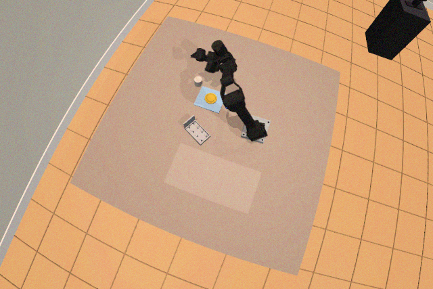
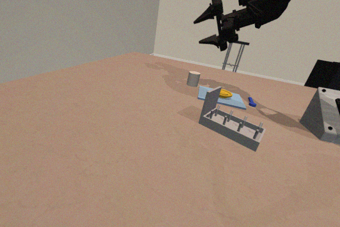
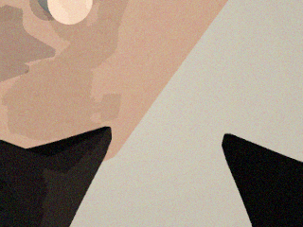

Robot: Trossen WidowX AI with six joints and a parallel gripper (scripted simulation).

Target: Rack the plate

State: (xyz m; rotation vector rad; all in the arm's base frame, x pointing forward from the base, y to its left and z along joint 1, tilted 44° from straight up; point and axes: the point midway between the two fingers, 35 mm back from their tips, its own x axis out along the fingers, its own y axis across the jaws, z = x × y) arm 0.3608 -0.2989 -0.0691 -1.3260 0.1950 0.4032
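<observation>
The yellow plate lies 12 cm behind my gripper tip, 13 cm to the left of it and 17 cm below it. Also, from my gripper tip: blue utensil: 23 cm behind, 13 cm to the left, 18 cm below; light blue mat: 12 cm behind, 13 cm to the left, 18 cm below; white cylinder: 2 cm behind, 5 cm to the left, 16 cm below.
</observation>
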